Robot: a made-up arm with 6 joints. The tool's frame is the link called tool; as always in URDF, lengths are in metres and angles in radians. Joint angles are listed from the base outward.
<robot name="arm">
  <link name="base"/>
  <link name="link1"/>
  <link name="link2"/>
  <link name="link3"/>
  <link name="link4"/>
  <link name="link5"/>
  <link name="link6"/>
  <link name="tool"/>
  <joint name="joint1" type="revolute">
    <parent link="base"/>
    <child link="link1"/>
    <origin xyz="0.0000 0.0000 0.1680" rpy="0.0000 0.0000 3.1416"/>
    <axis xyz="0 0 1"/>
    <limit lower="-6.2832" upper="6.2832"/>
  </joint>
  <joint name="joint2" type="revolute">
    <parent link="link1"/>
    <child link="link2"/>
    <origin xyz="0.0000 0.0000 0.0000" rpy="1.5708 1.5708 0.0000"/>
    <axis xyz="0 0 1"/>
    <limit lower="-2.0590" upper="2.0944"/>
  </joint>
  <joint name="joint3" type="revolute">
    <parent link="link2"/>
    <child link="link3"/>
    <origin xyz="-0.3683 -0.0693 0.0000" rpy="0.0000 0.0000 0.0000"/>
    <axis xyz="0 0 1"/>
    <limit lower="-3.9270" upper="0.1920"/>
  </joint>
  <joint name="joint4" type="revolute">
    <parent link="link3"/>
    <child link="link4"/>
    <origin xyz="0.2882 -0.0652 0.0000" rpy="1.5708 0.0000 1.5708"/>
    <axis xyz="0 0 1"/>
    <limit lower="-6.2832" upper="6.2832"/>
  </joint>
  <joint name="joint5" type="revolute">
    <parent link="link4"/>
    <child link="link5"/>
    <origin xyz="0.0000 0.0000 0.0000" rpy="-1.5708 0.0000 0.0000"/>
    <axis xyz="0 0 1"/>
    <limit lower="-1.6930" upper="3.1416"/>
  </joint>
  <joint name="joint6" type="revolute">
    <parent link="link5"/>
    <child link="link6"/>
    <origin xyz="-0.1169 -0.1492 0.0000" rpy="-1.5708 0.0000 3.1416"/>
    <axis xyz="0 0 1"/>
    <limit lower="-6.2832" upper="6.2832"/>
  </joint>
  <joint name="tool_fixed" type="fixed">
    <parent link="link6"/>
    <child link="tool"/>
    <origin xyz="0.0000 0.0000 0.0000" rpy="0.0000 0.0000 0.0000"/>
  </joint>
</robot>
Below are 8 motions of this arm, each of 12 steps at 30 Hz.
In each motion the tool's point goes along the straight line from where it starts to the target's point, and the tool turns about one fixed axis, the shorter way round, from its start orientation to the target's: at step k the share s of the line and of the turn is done. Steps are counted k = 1, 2, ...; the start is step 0. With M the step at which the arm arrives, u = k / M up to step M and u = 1 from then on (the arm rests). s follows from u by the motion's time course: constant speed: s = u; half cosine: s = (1 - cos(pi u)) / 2; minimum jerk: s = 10 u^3 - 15 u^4 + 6 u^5.
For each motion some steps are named. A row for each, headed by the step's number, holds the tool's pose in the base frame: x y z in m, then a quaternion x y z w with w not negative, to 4 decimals.
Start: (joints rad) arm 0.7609 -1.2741 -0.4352 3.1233 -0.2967 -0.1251
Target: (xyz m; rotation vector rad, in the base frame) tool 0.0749 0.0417 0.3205 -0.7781 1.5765 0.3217
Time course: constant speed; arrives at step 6
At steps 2, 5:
2: 0.0617 0.0463 0.3118 -0.3336 0.6862 0.1772 0.6217
5: 0.0716 0.0428 0.3183 -0.3379 0.6872 0.1495 0.6254

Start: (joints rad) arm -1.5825 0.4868 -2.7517 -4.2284 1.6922 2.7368
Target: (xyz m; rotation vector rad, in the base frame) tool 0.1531 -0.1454 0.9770 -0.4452 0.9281 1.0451
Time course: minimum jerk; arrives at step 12
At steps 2, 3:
2: 0.1390 -0.4315 0.8220 -0.0139 0.5956 0.3130 0.7396
3: 0.1400 -0.4113 0.8329 -0.0275 0.5851 0.3257 0.7421

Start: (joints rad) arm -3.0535 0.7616 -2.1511 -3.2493 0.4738 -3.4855
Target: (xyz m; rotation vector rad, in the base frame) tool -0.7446 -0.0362 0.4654 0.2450 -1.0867 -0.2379
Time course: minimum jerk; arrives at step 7
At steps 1, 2, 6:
1: -0.7728 -0.0638 0.3333 0.1735 -0.5702 -0.1255 0.7931
2: -0.7693 -0.0604 0.3498 0.1664 -0.5635 -0.1240 0.7996
6: -0.7453 -0.0369 0.4623 0.1174 -0.5158 -0.1129 0.8411

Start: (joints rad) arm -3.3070 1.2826 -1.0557 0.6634 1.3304 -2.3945
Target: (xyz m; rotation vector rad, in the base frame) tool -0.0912 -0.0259 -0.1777 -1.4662 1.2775 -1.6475
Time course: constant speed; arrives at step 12
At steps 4, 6, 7, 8, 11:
4: -0.2015 -0.0288 -0.2017 -0.5096 0.5283 -0.6690 0.1167
6: -0.1739 -0.0281 -0.1957 -0.5216 0.5179 -0.6586 0.1612
7: -0.1601 -0.0277 -0.1927 -0.5271 0.5122 -0.6528 0.1833
8: -0.1463 -0.0274 -0.1897 -0.5324 0.5062 -0.6466 0.2054
11: -0.1050 -0.0263 -0.1807 -0.5462 0.4865 -0.6259 0.2706

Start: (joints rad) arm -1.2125 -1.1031 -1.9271 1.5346 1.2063 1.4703
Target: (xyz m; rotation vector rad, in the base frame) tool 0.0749 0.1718 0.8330 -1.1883 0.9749 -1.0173
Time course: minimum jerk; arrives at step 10
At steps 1, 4, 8, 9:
1: -0.0160 0.3220 0.8504 -0.4526 0.3476 -0.4878 0.6605
4: 0.0123 0.2752 0.8450 -0.4724 0.3712 -0.4736 0.6441
8: 0.0696 0.1806 0.8340 -0.5102 0.4172 -0.4426 0.6081
9: 0.0741 0.1731 0.8332 -0.5130 0.4207 -0.4401 0.6051

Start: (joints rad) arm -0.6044 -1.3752 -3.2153 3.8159 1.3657 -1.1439
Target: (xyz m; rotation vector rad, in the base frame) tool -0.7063 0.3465 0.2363 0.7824 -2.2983 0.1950
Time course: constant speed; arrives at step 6
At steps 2, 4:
2: -0.7017 0.3756 0.2126 0.2572 -0.8964 0.0879 0.3501
4: -0.7040 0.3611 0.2244 0.2794 -0.8912 0.0816 0.3480

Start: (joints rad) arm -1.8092 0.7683 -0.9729 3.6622 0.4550 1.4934
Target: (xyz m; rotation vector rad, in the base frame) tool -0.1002 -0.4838 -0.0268 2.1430 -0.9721 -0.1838
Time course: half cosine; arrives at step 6
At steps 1, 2, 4, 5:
1: -0.0842 -0.4287 -0.0697 0.8876 -0.3317 -0.0804 0.3093
2: -0.0873 -0.4395 -0.0613 0.8789 -0.3416 -0.0788 0.3236
4: -0.0959 -0.4690 -0.0383 0.8533 -0.3680 -0.0743 0.3619
5: -0.0991 -0.4798 -0.0299 0.8433 -0.3774 -0.0726 0.3758

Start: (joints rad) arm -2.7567 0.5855 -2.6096 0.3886 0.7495 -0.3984
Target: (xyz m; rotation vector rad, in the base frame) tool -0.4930 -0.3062 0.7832 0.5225 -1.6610 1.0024
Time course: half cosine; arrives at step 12
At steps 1, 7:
1: -0.6148 -0.2573 0.6924 0.2677 -0.7420 0.1900 0.5846
7: -0.5389 -0.2878 0.7490 0.2394 -0.7195 0.3362 0.5586

